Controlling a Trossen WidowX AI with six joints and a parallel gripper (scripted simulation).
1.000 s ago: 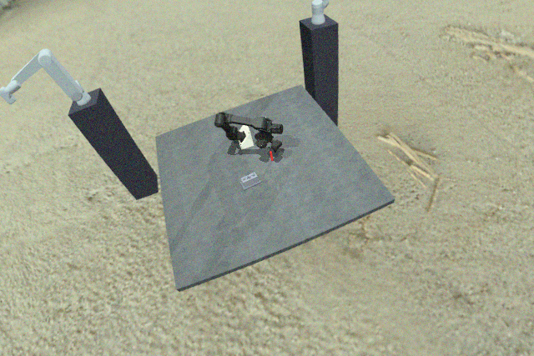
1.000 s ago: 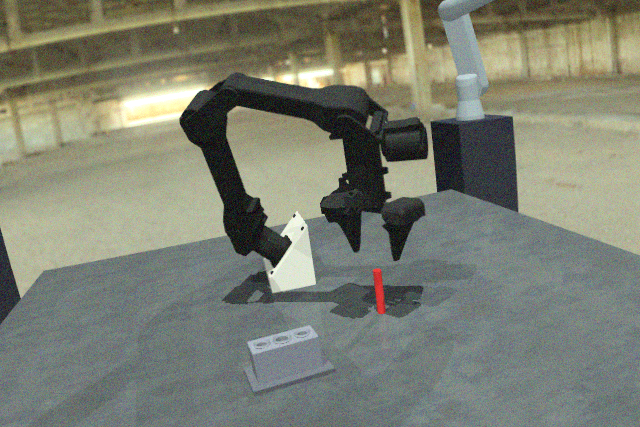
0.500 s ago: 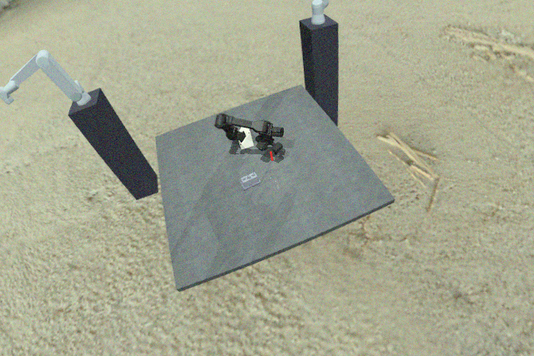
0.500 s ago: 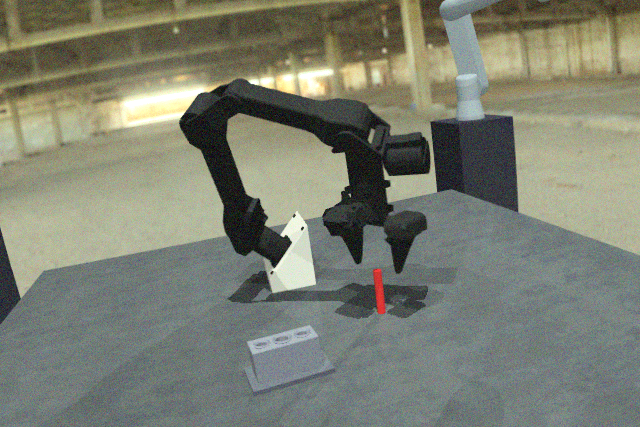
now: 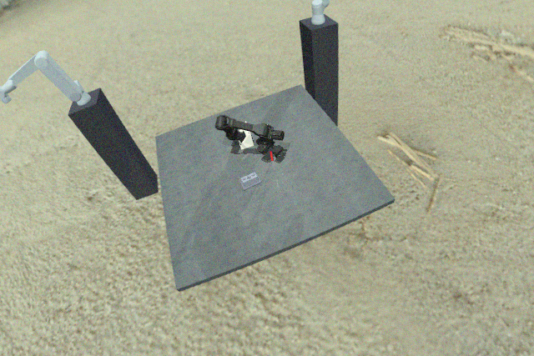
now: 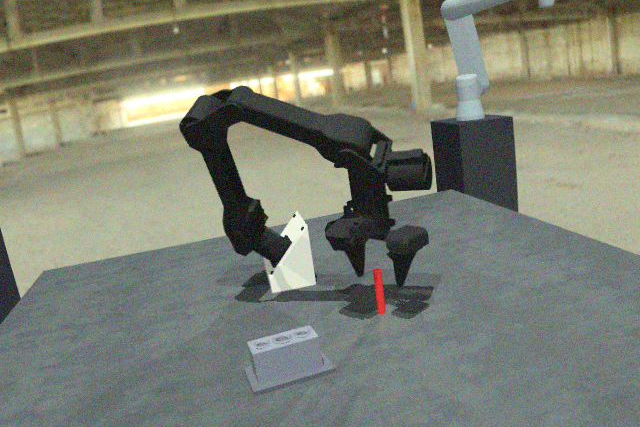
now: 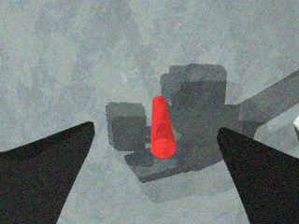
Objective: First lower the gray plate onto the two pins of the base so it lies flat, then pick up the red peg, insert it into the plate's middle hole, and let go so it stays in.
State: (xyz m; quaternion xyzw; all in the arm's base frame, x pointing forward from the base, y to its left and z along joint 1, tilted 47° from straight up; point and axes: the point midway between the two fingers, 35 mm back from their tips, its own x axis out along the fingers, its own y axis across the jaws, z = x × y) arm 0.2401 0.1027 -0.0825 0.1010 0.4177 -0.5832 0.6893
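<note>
Now: gripper tip 20 mm above the red peg. Round my gripper tip: gray plate (190 mm to the right, 120 mm ahead, 10 mm below); base (190 mm to the right, 110 mm ahead, 50 mm below).
</note>
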